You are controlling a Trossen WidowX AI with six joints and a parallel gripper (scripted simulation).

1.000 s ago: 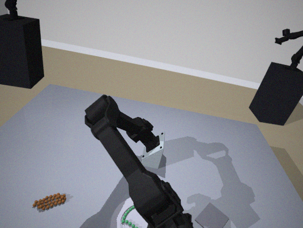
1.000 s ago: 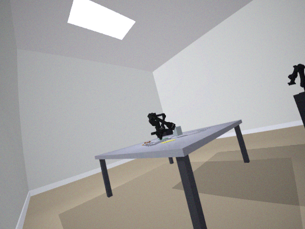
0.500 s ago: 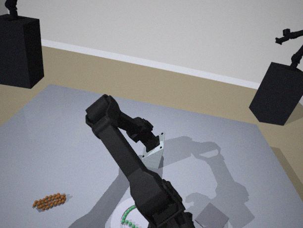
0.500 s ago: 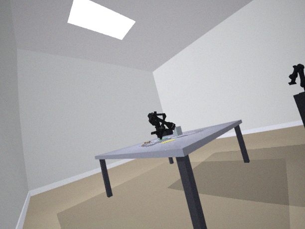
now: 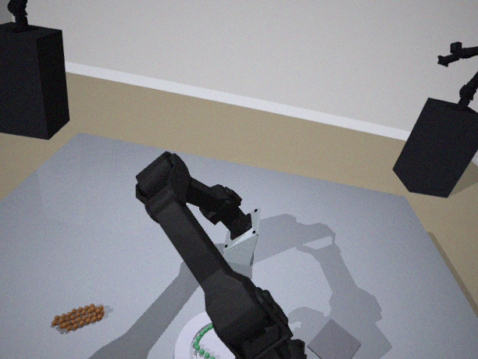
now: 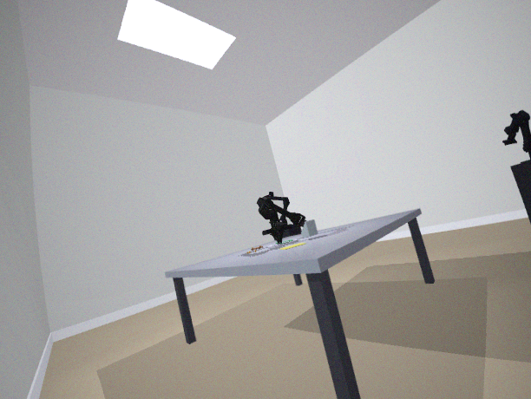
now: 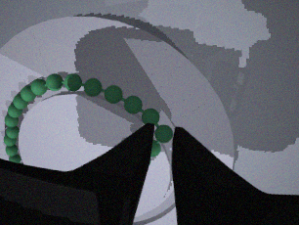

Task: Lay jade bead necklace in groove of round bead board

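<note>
Right now the round bead board is 6 cm behind my gripper tip, 3 cm to the right of it and 1 cm below it. The rest, counted from my gripper tip: yellow strip (20 cm to the left, 14 cm ahead, 2 cm below); flat grey square (20 cm to the left, 10 cm behind, 2 cm below).
</note>
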